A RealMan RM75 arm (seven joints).
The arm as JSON. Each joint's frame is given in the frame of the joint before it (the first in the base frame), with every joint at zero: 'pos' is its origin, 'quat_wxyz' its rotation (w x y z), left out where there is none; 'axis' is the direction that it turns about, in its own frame. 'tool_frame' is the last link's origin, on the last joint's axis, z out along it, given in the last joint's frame.
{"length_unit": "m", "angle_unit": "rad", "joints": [
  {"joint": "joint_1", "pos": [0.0, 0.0, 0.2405], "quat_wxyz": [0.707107, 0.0, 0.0, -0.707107], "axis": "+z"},
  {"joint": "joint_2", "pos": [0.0, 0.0, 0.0], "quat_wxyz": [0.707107, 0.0, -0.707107, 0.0], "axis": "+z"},
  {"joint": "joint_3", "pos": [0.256, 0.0, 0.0], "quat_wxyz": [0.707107, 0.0, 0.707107, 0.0], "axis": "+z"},
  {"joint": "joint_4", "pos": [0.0, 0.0, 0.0], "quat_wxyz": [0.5, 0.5, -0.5, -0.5], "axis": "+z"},
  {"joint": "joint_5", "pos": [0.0, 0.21, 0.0], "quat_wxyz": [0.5, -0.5, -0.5, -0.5], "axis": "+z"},
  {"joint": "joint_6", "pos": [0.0, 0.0, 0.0], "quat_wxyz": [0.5, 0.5, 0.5, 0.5], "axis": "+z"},
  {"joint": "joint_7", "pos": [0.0, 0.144, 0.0], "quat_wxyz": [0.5, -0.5, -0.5, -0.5], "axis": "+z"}
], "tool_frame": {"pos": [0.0, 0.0, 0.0], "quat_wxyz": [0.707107, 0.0, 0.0, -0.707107]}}
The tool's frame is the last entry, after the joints.
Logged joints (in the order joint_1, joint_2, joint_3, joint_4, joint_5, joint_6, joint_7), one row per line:
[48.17, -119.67, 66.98, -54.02, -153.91, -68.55, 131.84]
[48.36, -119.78, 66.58, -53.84, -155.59, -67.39, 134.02]
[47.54, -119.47, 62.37, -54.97, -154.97, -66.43, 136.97]
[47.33, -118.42, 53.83, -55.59, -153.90, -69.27, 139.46]
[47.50, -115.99, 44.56, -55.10, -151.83, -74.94, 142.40]
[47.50, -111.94, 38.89, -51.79, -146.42, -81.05, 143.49]
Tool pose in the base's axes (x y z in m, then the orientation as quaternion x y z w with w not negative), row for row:
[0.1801, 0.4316, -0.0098, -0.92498, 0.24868, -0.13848, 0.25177]
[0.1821, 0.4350, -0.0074, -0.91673, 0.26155, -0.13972, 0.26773]
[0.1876, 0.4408, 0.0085, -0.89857, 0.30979, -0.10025, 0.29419]
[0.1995, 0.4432, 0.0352, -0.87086, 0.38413, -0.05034, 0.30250]
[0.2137, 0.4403, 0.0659, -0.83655, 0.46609, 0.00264, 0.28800]
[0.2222, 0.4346, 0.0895, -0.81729, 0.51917, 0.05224, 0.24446]
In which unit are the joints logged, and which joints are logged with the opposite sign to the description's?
The joints are logged in degrees. Opposite sign: joint_2, joint_3.
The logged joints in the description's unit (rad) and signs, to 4 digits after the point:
[0.8407, 2.0886, -1.1690, -0.9428, -2.6862, -1.1964, 2.3010]
[0.8440, 2.0906, -1.1620, -0.9397, -2.7156, -1.1762, 2.3391]
[0.8297, 2.0851, -1.0886, -0.9594, -2.7047, -1.1594, 2.3906]
[0.8261, 2.0668, -0.9395, -0.9702, -2.6861, -1.2090, 2.4340]
[0.8290, 2.0244, -0.7777, -0.9617, -2.6499, -1.3079, 2.4853]
[0.8290, 1.9537, -0.6788, -0.9039, -2.5555, -1.4146, 2.5044]

